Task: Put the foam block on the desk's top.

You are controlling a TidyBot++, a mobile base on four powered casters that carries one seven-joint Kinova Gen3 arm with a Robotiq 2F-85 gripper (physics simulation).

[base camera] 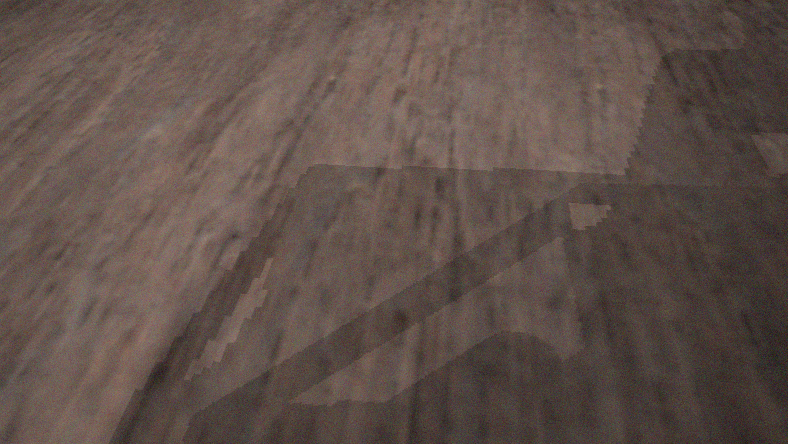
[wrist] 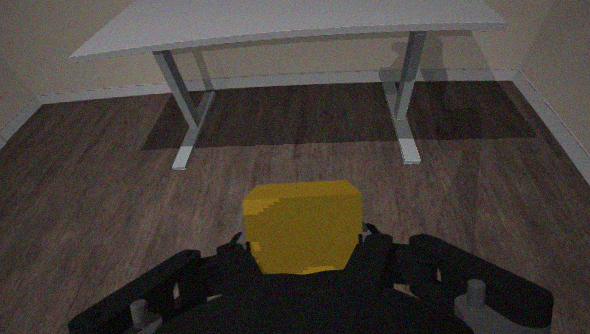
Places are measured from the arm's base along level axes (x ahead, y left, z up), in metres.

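Pixels of known places: gripper, fingertip midpoint: (wrist: 304, 235).
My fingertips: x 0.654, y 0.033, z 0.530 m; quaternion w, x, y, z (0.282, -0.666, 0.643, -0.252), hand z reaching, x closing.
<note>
Behind a point stands the place of what it marks.
The yellow foam block (wrist: 303, 230) {x 0.640, y 0.031, z 0.566 m} is between the two black fingers of my gripper (wrist: 304, 235) {x 0.654, y 0.033, z 0.530 m} in the lower middle of the wrist view. The gripper is shut on it. The desk (wrist: 295, 20) {x 1.520, y 0.064, z 0.324 m} has a pale grey top and grey metal legs, and stands across the upper part of the wrist view, beyond the block and apart from it. The far edge of the desk's top is cut off by the view. The block, the gripper and the desk do not show in the base camera view.
Brown wooden floor (base camera: 352, 110) {x 0.584, y 0.109, z -0.396 m} (wrist: 300, 165) {x 1.486, y 0.108, z -0.396 m} with shadows lies in both views. The desk's two feet (wrist: 180, 157) (wrist: 411, 154) reach out towards me. Beige walls with a pale skirting board (wrist: 300, 80) {x 2.223, y 0.100, z -0.360 m} stand behind the desk and at both sides.
</note>
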